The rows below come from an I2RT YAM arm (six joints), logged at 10 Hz.
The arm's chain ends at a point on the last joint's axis. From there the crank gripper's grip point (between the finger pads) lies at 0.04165 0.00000 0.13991 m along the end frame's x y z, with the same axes.
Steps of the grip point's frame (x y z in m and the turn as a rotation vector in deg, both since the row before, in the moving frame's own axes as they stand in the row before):
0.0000, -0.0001, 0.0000, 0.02, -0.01, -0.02
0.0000, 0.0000, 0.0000, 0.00, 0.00, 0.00
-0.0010, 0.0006, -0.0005, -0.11, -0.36, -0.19
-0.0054, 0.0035, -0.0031, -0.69, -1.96, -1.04
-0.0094, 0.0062, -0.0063, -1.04, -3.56, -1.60
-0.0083, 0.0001, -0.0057, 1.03, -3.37, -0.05
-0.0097, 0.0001, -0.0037, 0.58, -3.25, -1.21
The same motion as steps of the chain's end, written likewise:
0.0000, 0.0000, 0.0000, 0.02, -0.01, -0.02
0.0000, 0.0000, 0.0000, 0.00, 0.00, 0.00
-0.0001, 0.0005, -0.0008, -0.11, -0.36, -0.19
-0.0006, 0.0025, -0.0044, -0.69, -1.96, -1.04
-0.0007, 0.0047, -0.0086, -1.04, -3.56, -1.60
0.0000, 0.0027, -0.0079, 1.03, -3.37, -0.05
-0.0017, 0.0023, -0.0058, 0.58, -3.25, -1.21

